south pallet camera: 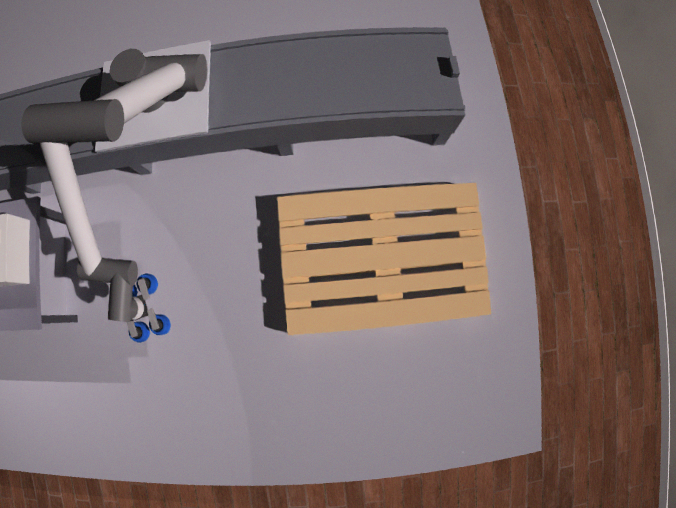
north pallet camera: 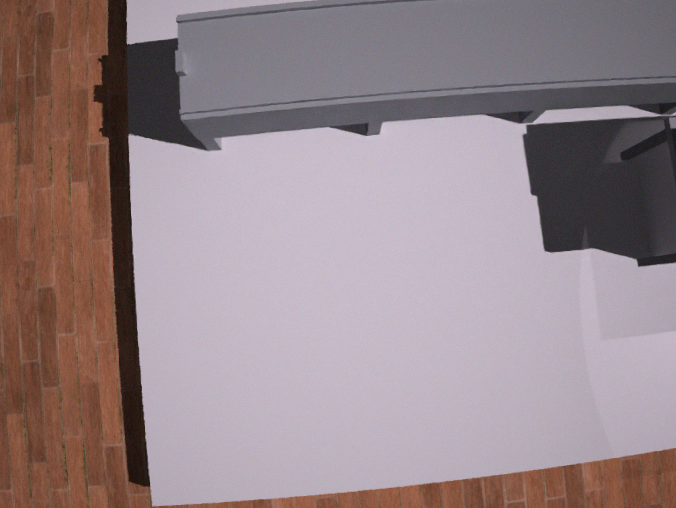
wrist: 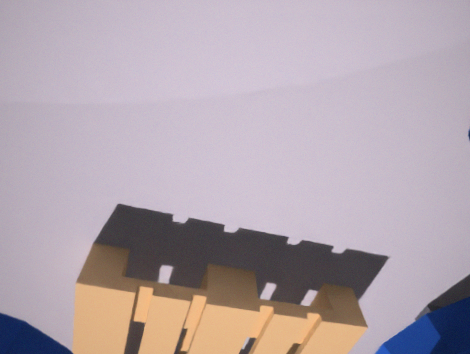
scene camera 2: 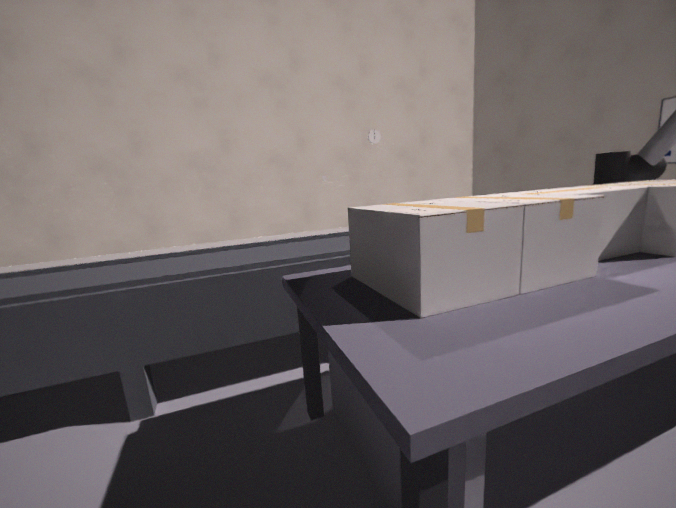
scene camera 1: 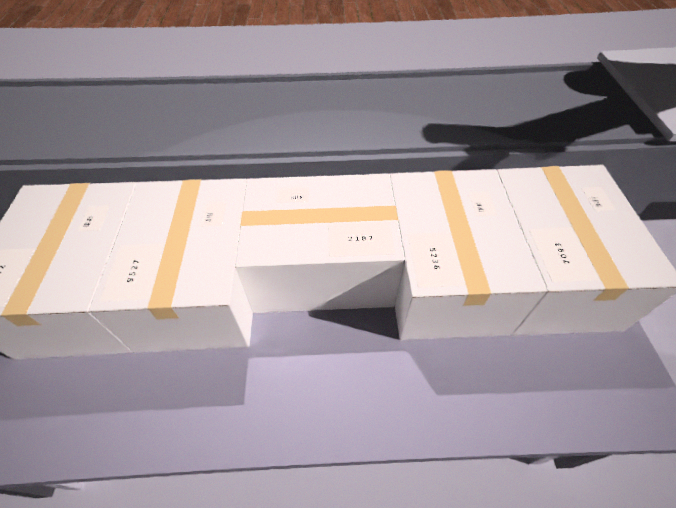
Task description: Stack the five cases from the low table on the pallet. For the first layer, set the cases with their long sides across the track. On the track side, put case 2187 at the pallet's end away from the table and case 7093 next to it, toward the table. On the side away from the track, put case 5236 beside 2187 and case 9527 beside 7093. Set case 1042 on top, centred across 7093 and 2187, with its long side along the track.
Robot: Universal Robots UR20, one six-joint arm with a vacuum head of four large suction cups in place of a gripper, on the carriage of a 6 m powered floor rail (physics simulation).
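Places are measured from the arm's base along level axes (x right, y back, z down), in millimetres.
Pixels of known places: end effector, tool point: point(wrist: 230, 266).
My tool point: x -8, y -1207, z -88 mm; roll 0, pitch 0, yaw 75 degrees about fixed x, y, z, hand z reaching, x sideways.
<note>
Behind a point stands the place of what it marks.
Five white taped cases stand in a row on the low table point(scene camera 1: 327, 415) @(x 1622, y -1203, z 40 mm) point(scene camera 2: 491, 371) @(x 2418, y -1243, z 40 mm) point(south pallet camera: 21, 308) @(x 927, y -1171, z 40 mm). In scene camera 1, from left, they are a case point(scene camera 1: 60, 234) @(x 2239, y -817, z -184 mm) point(scene camera 2: 464, 267) @(x 2281, y -1028, z -57 mm) with its label cut off, 1042 by elimination, then 9527 point(scene camera 1: 210, 256) @(x 1876, y -899, z -184 mm) point(scene camera 2: 557, 256) @(x 1983, y -1028, z -40 mm), 2187 point(scene camera 1: 289, 243) @(x 1696, y -871, z -184 mm), 5236 point(scene camera 1: 508, 256) @(x 1196, y -934, z -184 mm) and 7093 point(scene camera 1: 644, 251) @(x 891, y -935, z -184 mm) point(south pallet camera: 13, 251) @(x 850, y -851, z -119 mm). 2187 lies turned along the row, set back toward the track. The pallet point(south pallet camera: 327, 262) @(x -927, y -1006, z 426 mm) point(wrist: 225, 322) @(x -730, y -1005, z 426 mm) bears no case. My suction head point(south pallet camera: 145, 306) @(x -8, y -1207, z -88 mm) is open and empty, between table and pallet, its blue cups tilted toward the pallet.
The floor rail point(scene camera 1: 273, 120) point(north pallet camera: 382, 60) point(south pallet camera: 327, 76) runs behind the table and pallet. The carriage point(scene camera 1: 644, 54) @(x 180, y 253, z 0 mm) point(south pallet camera: 185, 117) @(x -225, y -196, z -1 mm) stands on the rail near the table's pallet end. The arm point(south pallet camera: 71, 202) @(x 50, y -793, z -695 mm) reaches over the floor beside the table's end.
</note>
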